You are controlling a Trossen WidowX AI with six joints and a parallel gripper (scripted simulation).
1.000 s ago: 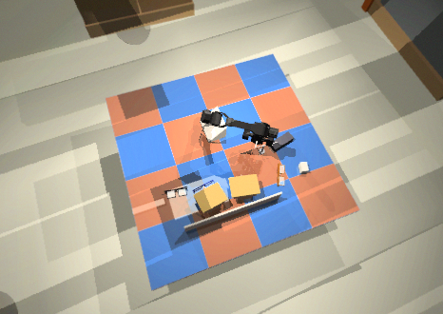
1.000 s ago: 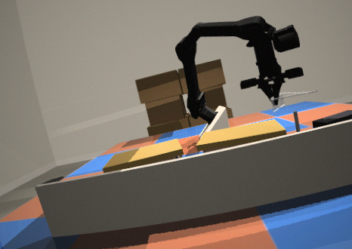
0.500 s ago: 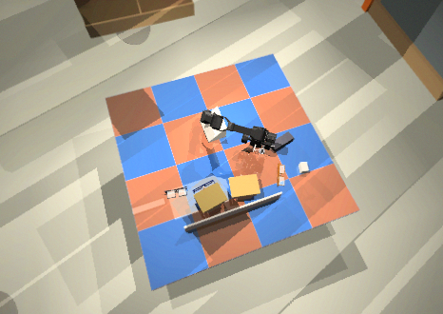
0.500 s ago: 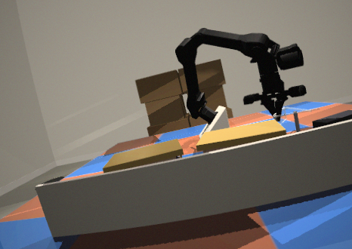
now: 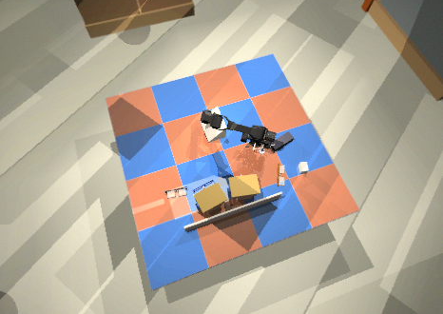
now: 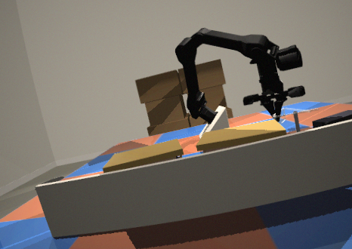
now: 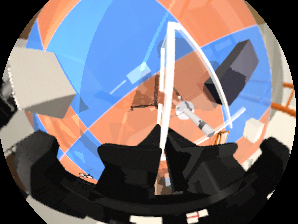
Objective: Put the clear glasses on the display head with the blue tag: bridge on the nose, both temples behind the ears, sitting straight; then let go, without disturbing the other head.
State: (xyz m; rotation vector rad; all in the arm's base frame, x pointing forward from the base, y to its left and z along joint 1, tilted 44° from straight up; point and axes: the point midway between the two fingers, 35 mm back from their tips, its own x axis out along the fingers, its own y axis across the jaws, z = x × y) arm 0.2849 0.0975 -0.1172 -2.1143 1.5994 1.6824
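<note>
Right now the upright pin is 5 cm to the left of my gripper tip, 4 cm below it and 3 cm ahead of it. Also, from my gripper tip: long white wall (32 cm to the right, 31 cm ahead); black case (20 cm to the left, 4 cm below, 4 cm ahead); white cube (26 cm ahead, 22 cm to the left, 3 cm below).
</note>
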